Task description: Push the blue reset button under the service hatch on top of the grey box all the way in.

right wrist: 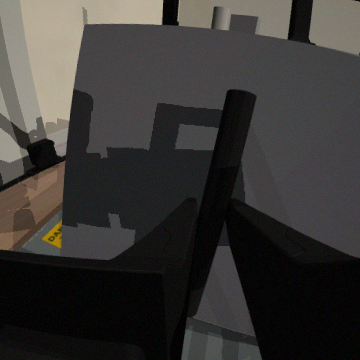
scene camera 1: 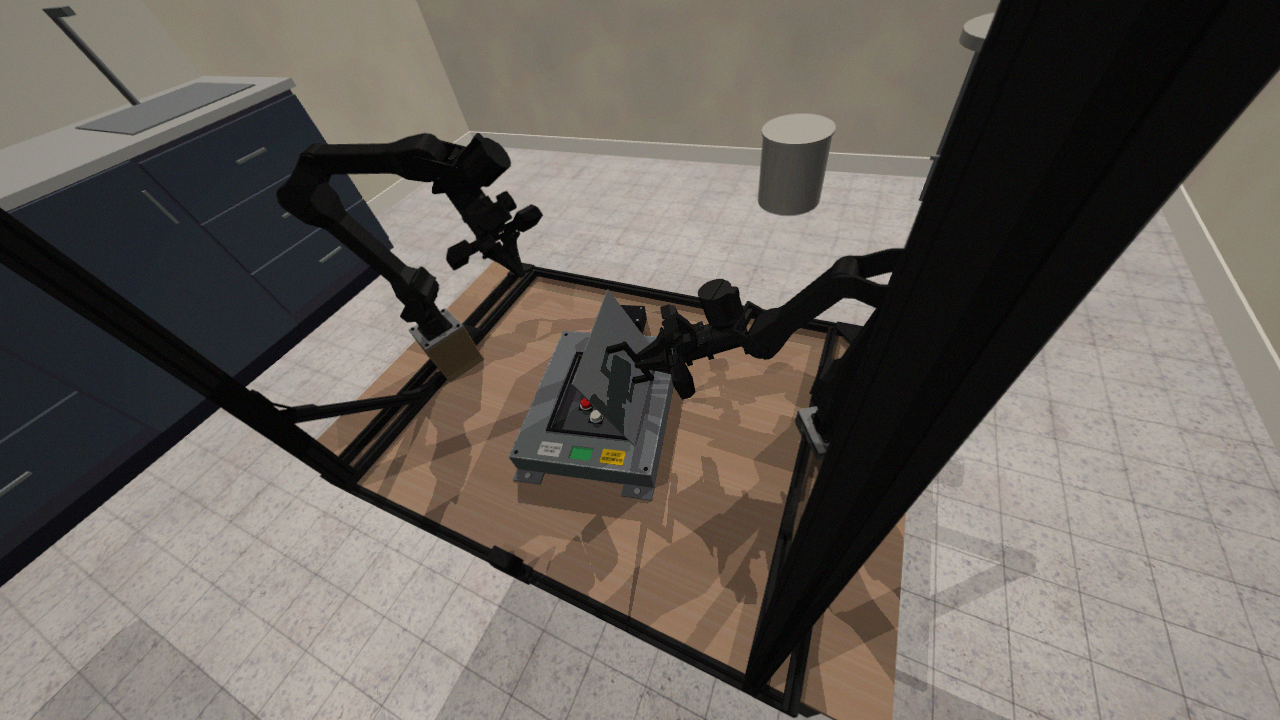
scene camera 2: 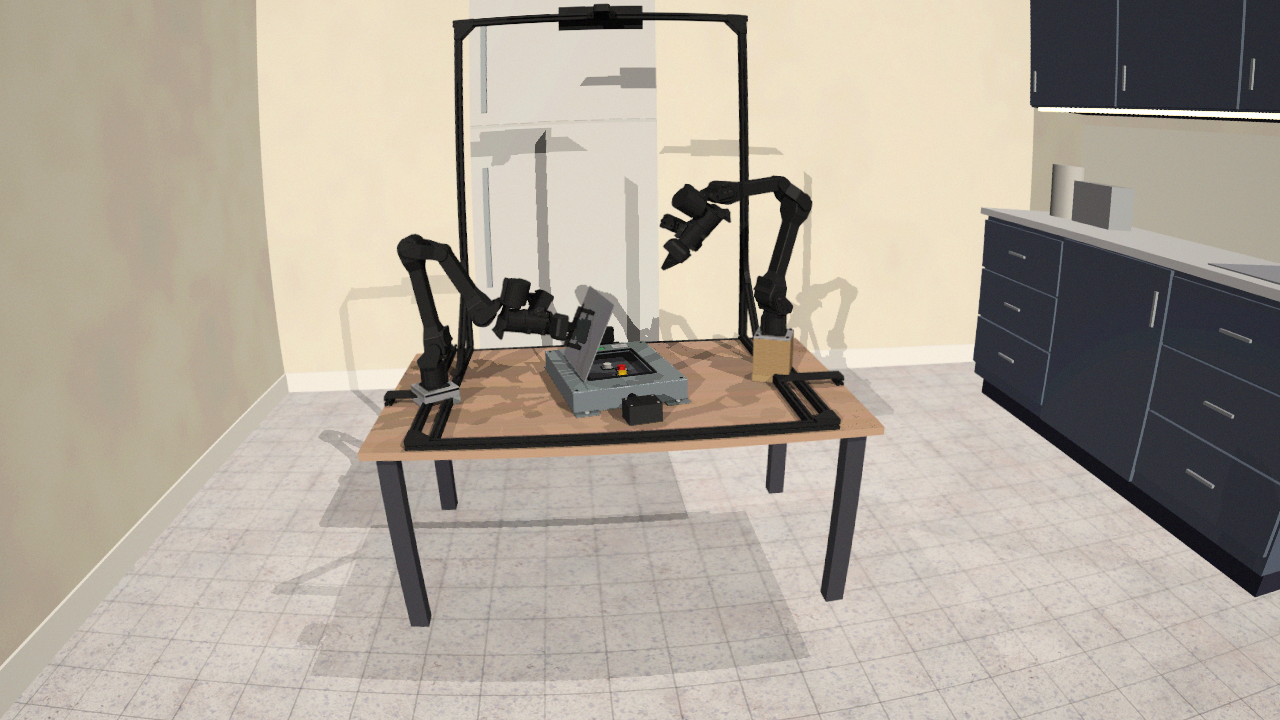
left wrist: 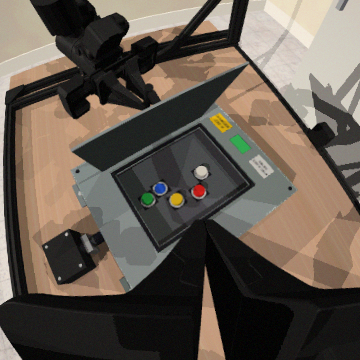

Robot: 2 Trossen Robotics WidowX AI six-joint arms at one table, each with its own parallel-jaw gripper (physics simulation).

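Observation:
The grey box [scene camera 1: 586,470] [scene camera 2: 617,394] [left wrist: 137,237] has its hatch [scene camera 1: 592,367] [scene camera 2: 597,338] [left wrist: 165,120] [right wrist: 305,130] raised, leaning part way over the opening. The blue button [left wrist: 160,188] lies in the opening beside the green one in the left wrist view. How deep it sits I cannot tell; the scene views do not show it. My right gripper [scene camera 1: 640,367] [scene camera 2: 574,331] [right wrist: 210,206] is shut on the hatch's black bar handle [right wrist: 227,150]. My left gripper [scene camera 1: 519,266] [scene camera 2: 667,265] [left wrist: 202,227] is shut and empty, high above the table, away from the buttons.
Green [left wrist: 147,199], yellow [left wrist: 176,199], red [left wrist: 199,191] and white [left wrist: 201,172] buttons share the opening. A black block [scene camera 2: 642,409] [left wrist: 68,256] stands beside the box. The black frame [scene camera 1: 429,523] [scene camera 2: 617,438] runs around the wooden table [scene camera 1: 707,573] [scene camera 2: 698,427].

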